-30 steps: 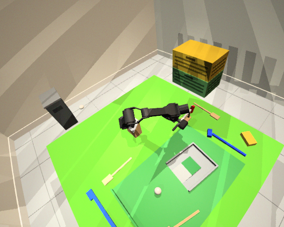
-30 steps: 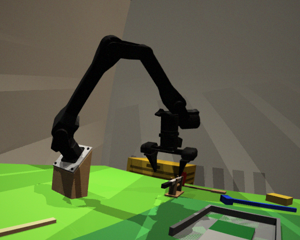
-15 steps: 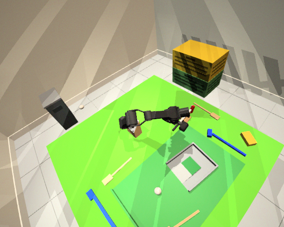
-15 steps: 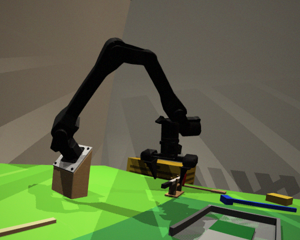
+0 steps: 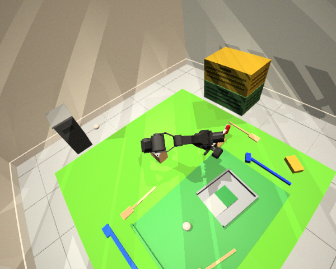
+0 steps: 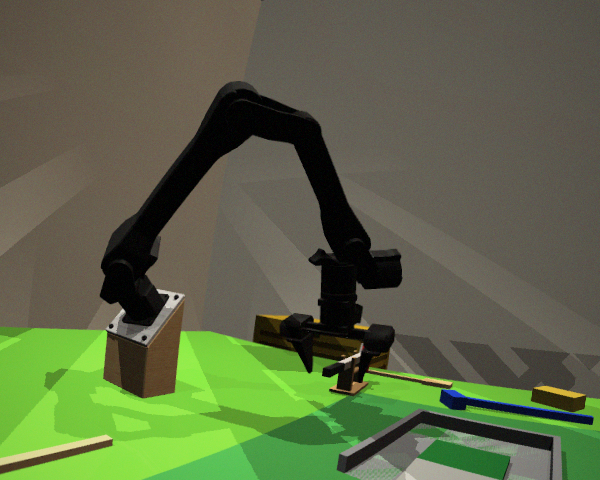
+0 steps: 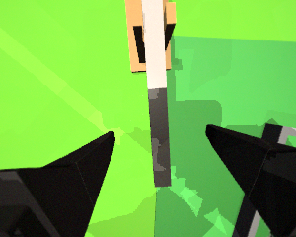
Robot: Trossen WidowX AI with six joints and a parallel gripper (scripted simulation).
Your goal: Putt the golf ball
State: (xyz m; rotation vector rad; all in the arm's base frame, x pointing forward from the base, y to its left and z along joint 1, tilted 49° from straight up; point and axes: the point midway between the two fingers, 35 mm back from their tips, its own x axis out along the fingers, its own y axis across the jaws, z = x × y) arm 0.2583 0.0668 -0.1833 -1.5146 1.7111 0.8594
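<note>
Right now the red putter is 11 cm to the left of my gripper tip and 1 cm above it. The rest, counted from my gripper tip: white golf ball (43 cm to the right, 15 cm ahead, 2 cm below); yellow block (45 cm ahead, 23 cm to the left, 3 cm below); wooden stand (13 cm to the left, 1 cm below).
</note>
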